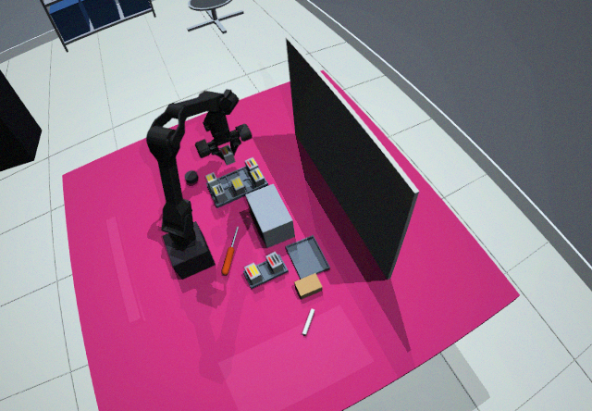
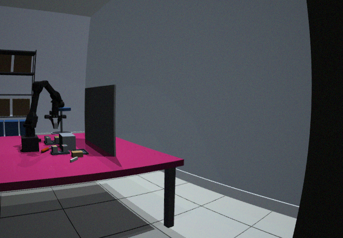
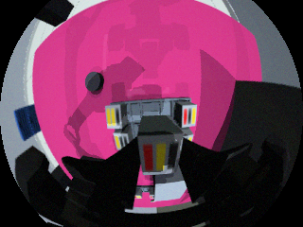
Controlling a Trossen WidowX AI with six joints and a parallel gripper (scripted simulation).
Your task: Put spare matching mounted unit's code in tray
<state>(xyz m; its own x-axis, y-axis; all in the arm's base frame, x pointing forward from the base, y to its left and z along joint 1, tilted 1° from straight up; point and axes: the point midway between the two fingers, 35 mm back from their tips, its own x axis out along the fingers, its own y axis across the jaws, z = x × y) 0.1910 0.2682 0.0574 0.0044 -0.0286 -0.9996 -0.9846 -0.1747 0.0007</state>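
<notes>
Now: gripper tip 390 mm to the left of the dark grey tray, 170 mm short of it and 120 mm above it. Round my gripper tip: black panel: 330 mm ahead, 190 mm to the right, 100 mm above; then mounted unit: 220 mm to the right, 90 mm ahead, 70 mm below; then dark spare: 20 mm above.
</notes>
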